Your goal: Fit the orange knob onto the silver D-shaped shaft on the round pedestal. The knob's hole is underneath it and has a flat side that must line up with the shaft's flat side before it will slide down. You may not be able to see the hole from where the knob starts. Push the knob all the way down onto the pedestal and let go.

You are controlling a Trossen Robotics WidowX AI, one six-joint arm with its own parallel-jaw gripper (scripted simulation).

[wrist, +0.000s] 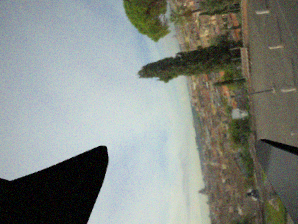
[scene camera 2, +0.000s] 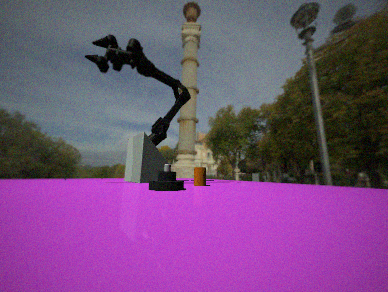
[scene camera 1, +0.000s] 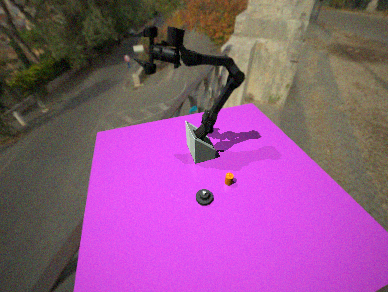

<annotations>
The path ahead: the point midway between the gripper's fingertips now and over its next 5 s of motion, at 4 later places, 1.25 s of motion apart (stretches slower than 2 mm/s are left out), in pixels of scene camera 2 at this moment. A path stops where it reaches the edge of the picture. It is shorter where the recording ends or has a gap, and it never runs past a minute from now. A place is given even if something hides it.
My gripper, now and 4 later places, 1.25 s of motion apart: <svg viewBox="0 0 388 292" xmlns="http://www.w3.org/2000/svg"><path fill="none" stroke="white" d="M88 49L175 101L200 165L200 181L200 143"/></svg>
</annotations>
